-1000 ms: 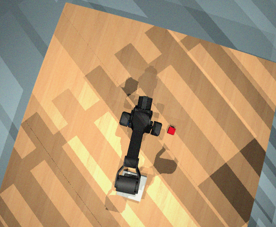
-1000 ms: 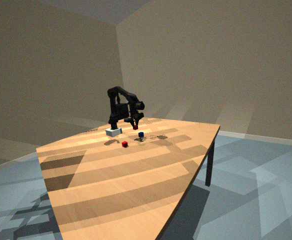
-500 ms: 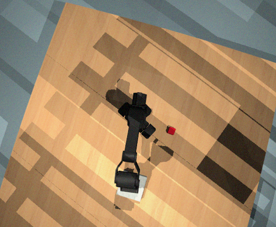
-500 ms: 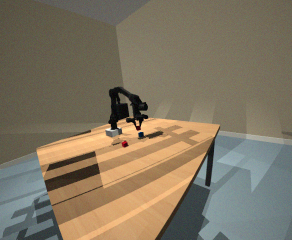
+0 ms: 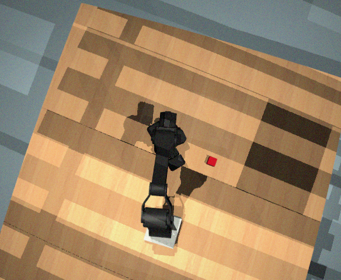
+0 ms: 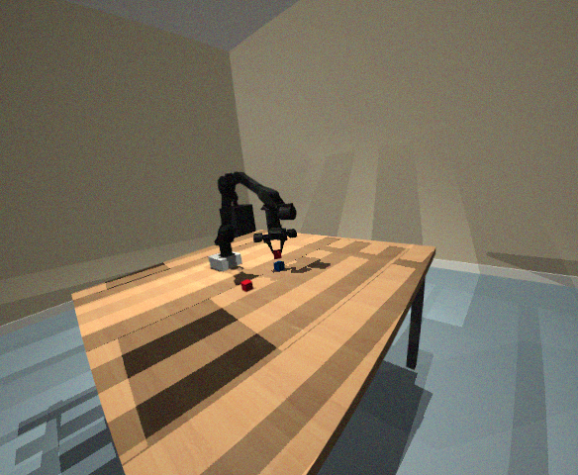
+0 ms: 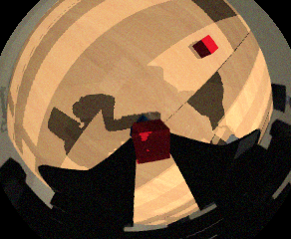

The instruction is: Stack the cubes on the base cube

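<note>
The blue cube is 1 cm behind my gripper tip, 1 cm to the left of it and 6 cm below it.
</note>
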